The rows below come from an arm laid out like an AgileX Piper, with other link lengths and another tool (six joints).
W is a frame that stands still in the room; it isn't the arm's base.
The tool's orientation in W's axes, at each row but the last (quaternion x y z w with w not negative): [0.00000 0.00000 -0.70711 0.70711]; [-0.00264 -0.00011 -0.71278 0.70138]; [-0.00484 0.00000 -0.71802 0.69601]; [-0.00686 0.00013 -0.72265 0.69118]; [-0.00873 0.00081 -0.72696 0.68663]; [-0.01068 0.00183 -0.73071 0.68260]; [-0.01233 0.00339 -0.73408 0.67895]
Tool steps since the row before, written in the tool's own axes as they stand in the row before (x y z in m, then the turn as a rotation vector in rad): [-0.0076 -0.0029 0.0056 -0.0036 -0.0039 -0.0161]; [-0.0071 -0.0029 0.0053 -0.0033 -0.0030 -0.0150]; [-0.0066 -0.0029 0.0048 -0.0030 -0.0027 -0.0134]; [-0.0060 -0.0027 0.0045 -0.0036 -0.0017 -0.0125]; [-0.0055 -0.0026 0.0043 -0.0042 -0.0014 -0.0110]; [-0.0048 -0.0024 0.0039 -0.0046 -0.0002 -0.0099]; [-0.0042 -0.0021 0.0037 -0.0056 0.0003 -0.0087]
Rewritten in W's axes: [-0.0029 0.0076 0.0056 -0.0039 0.0036 -0.0161]; [-0.0028 0.0072 0.0053 -0.0030 0.0033 -0.0150]; [-0.0027 0.0067 0.0048 -0.0027 0.0030 -0.0134]; [-0.0024 0.0062 0.0045 -0.0017 0.0036 -0.0125]; [-0.0022 0.0057 0.0043 -0.0013 0.0042 -0.0110]; [-0.0020 0.0050 0.0039 -0.0001 0.0045 -0.0100]; [-0.0017 0.0044 0.0037 0.0005 0.0055 -0.0088]
